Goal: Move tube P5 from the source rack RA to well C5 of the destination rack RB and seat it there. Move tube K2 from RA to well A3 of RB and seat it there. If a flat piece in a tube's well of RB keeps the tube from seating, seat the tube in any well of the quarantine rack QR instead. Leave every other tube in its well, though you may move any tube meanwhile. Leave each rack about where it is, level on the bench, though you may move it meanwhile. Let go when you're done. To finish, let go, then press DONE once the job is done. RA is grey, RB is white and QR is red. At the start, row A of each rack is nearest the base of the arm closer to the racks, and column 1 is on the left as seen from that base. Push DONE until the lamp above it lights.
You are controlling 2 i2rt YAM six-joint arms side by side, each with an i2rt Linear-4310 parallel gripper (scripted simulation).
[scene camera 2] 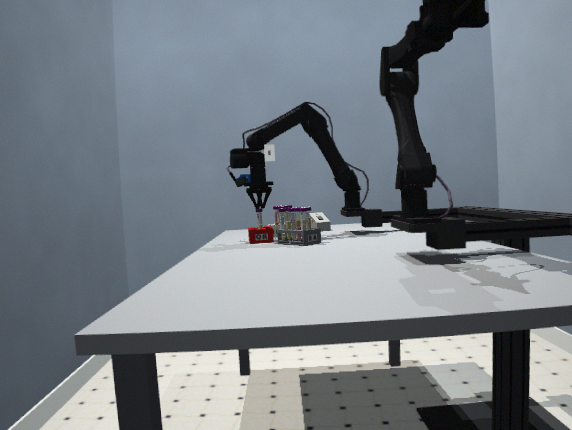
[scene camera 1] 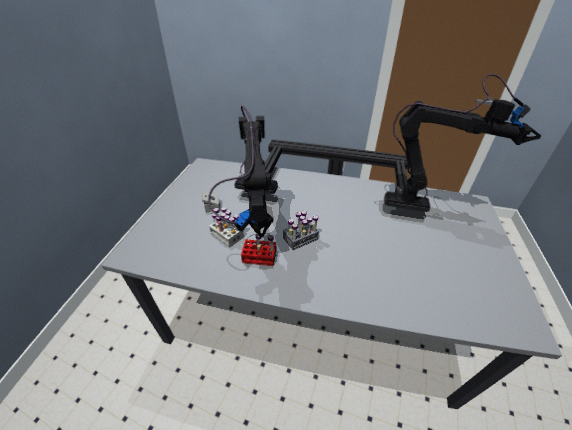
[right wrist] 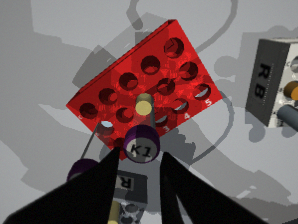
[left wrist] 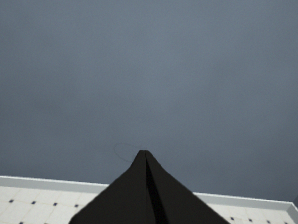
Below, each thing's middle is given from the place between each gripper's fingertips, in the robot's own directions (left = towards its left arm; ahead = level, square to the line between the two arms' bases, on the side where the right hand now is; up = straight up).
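My right hand (scene camera 2: 260,208) is 10 mm to the left of the red rack QR (right wrist: 152,68), and it is 110 mm above it.
Measured from my left hand, the red rack QR is 1030 mm to the right, 360 mm ahead and 460 mm below.
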